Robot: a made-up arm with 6 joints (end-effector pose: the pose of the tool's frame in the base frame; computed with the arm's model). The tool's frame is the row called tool.
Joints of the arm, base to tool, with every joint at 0 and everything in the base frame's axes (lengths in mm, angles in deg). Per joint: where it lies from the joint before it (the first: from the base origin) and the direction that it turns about. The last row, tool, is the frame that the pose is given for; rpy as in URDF.
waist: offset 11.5 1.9 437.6 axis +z
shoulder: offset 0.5 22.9 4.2 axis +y
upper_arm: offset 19 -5.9 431.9 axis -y
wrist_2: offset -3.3 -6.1 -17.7 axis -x
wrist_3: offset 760.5 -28.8 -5 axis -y
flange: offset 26.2 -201 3.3 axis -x
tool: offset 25.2 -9.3 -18.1 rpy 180 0 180
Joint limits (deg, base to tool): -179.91..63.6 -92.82..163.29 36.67..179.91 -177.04..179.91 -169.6..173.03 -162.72..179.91
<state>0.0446 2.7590 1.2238 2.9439 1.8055 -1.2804</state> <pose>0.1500 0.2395 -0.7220 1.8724 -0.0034 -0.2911</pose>
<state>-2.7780 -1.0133 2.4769 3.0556 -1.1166 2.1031</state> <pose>1.1188 0.1589 0.3715 1.8213 -0.8115 1.8797</pose>
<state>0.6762 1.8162 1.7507 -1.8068 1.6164 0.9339</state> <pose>0.8935 0.7407 -0.0019 1.4453 2.5718 0.9091</pose>
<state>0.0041 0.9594 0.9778 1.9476 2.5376 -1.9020</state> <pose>1.0876 0.1166 0.8557 2.3457 -0.7815 0.0411</pose>
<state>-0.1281 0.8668 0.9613 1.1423 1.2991 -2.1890</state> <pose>1.0837 -0.1707 0.9704 1.8043 -2.2919 -1.1615</pose>
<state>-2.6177 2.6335 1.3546 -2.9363 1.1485 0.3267</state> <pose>-0.1452 -0.3687 -0.7296 1.0485 -2.2759 0.6381</pose>
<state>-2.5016 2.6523 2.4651 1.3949 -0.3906 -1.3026</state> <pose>-0.8334 -0.5519 0.0871 -2.8948 -0.3862 -0.3177</pose>
